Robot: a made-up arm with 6 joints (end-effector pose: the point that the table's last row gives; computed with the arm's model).
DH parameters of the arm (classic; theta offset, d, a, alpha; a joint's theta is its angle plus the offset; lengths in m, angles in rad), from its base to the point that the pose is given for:
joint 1: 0 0.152 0 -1.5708
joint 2: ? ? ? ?
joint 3: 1.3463 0 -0.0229 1.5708
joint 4: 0 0.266 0 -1.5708
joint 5: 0 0 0.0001 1.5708
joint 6: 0 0.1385 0 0
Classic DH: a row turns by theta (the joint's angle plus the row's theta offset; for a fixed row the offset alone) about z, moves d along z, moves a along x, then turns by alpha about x.
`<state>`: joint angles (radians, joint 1 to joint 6).
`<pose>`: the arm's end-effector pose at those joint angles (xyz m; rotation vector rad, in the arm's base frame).
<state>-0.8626 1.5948 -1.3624 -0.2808 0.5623 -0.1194</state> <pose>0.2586 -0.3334 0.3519 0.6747 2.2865 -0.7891</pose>
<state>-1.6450 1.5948 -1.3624 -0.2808 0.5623 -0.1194</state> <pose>-0.0517 -0.4187 0.3519 1.6065 1.9941 -1.1190</pose>
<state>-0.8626 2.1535 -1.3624 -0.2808 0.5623 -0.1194</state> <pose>0.2858 -0.3652 0.0981 0.7642 2.8269 -0.4513</pose>
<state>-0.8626 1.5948 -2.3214 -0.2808 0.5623 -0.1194</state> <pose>0.2104 -0.2772 0.7004 0.4767 1.3091 -1.1287</pose>
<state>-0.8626 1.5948 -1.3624 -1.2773 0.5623 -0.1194</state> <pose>0.2250 -0.3716 0.4010 -0.1154 2.4132 -1.8125</pose>
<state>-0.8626 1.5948 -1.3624 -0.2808 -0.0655 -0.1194</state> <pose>0.2971 -0.3431 0.4276 0.3852 1.6974 -0.9330</pose>
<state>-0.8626 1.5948 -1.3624 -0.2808 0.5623 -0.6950</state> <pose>0.2586 -0.3334 0.3519 -0.0022 2.5063 -1.0398</pose>
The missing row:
joint 2: 0.1373 0 -0.3069 0
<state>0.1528 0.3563 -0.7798 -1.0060 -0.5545 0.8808</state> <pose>0.0245 0.0660 0.5390 -0.5116 0.6798 0.2675</pose>
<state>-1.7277 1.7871 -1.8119 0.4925 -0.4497 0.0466</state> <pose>-0.1040 -0.4757 0.5590 1.1018 0.3197 -1.2130</pose>
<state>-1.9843 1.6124 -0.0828 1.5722 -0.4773 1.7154</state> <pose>-0.1092 -0.0908 0.0711 1.2811 -2.4018 -0.4209</pose>
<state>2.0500 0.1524 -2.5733 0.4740 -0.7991 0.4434</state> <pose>0.3409 -0.5579 0.3648 -1.6192 1.6320 -2.0760</pose>
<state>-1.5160 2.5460 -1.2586 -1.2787 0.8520 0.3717</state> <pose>-0.0779 -0.4028 -0.0477 -0.8939 -2.2133 0.4783</pose>
